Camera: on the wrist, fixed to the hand. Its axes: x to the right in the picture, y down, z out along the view.
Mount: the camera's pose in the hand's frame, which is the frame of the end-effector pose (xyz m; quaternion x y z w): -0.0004 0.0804 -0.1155 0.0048 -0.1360 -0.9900 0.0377
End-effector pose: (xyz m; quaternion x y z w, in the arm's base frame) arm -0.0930 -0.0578 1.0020 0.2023 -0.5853 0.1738 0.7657
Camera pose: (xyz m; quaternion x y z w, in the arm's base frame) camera -0.0381 0.0704 0.9833 0.6144 0.0749 -0.7762 0.1204
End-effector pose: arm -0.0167 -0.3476 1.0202 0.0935 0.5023 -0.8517 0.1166
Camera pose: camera 0.0121 -0.2839 0.8981 0.6090 -0.0916 0.1627 0.7709
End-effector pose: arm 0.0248 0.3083 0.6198 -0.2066 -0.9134 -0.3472 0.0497
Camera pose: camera 0.0522 0.2867 0.7561 -0.8495 0.2474 0.0298 0.4651
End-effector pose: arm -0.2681 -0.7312 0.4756 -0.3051 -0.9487 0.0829 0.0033
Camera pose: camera -0.2147 -0.6492 0.5767 -0.9390 0.3379 -0.0459 0.0454
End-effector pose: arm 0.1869 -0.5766 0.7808 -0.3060 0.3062 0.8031 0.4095
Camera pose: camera 0.1469 -0.7009 0.7283 -0.2035 -0.3432 -0.3350 0.8536
